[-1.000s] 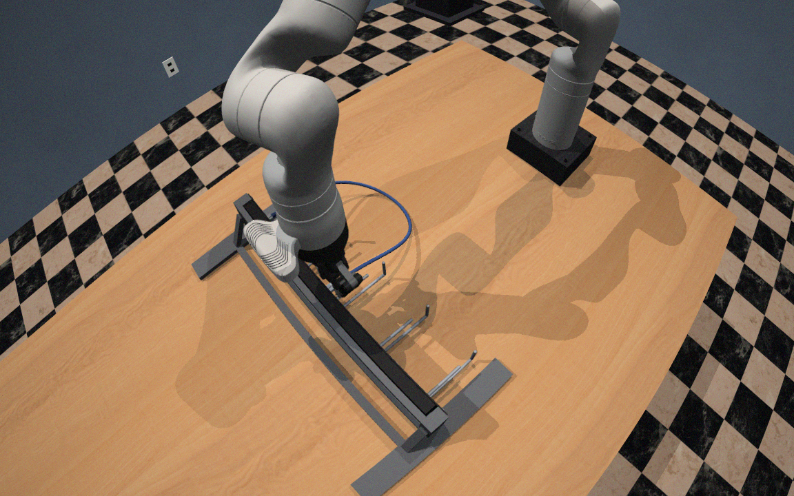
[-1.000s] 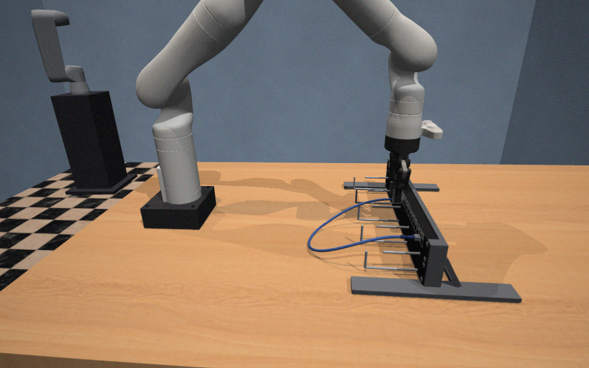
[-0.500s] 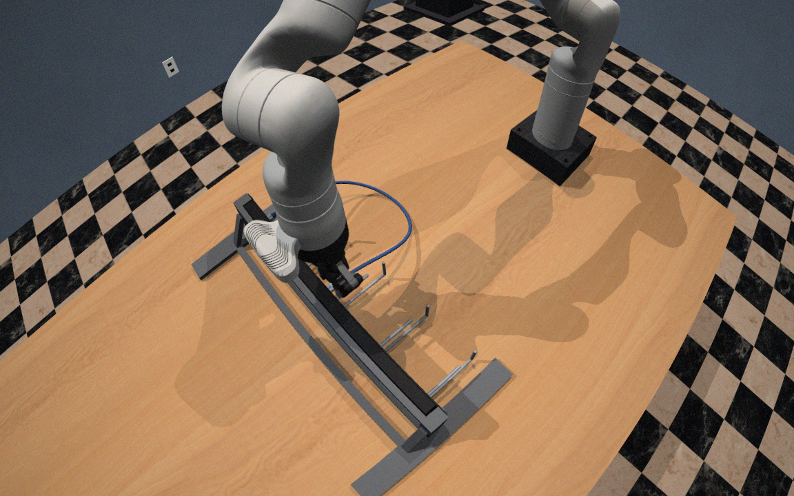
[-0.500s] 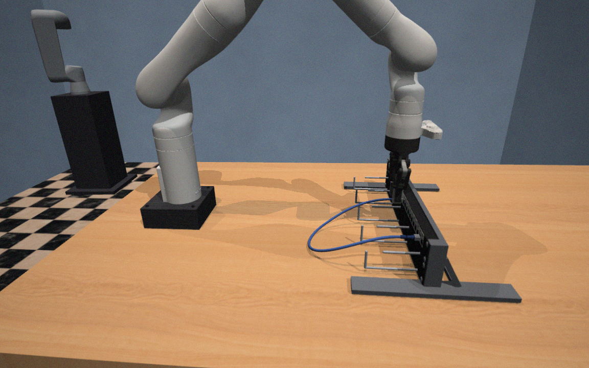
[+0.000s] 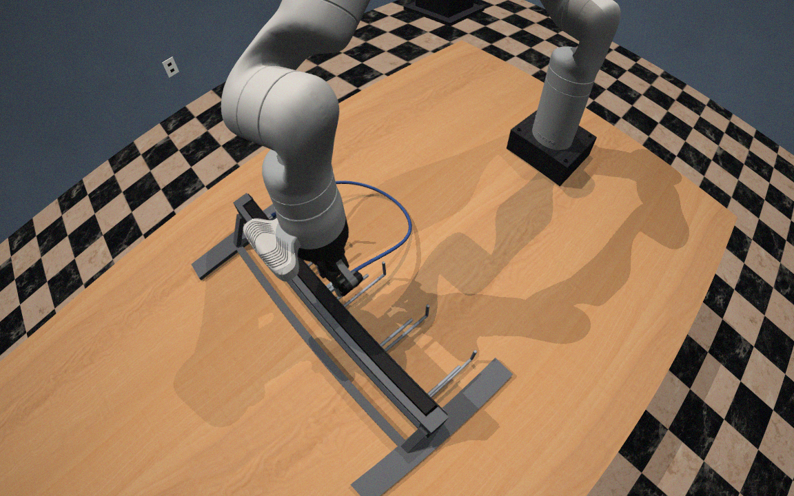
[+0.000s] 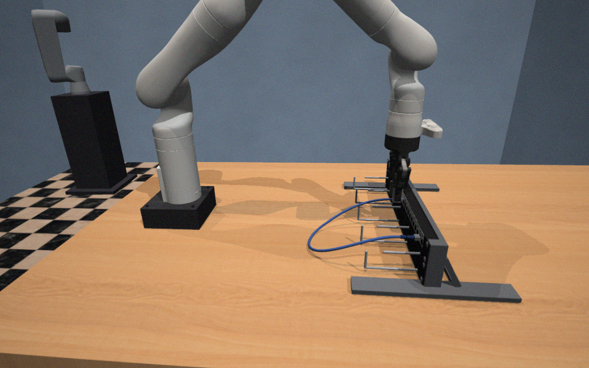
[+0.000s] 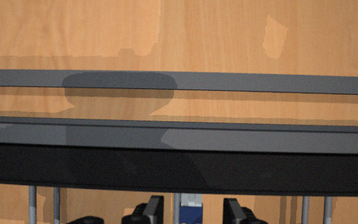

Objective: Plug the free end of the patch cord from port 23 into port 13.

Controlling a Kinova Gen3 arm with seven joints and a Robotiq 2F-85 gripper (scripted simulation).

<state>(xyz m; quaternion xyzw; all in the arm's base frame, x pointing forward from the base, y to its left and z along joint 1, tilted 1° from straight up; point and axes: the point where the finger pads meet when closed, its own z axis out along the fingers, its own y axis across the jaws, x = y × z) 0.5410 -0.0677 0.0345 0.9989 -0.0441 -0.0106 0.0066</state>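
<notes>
Now: hand 20 mm short of the plug and 20 mm above it.
</notes>
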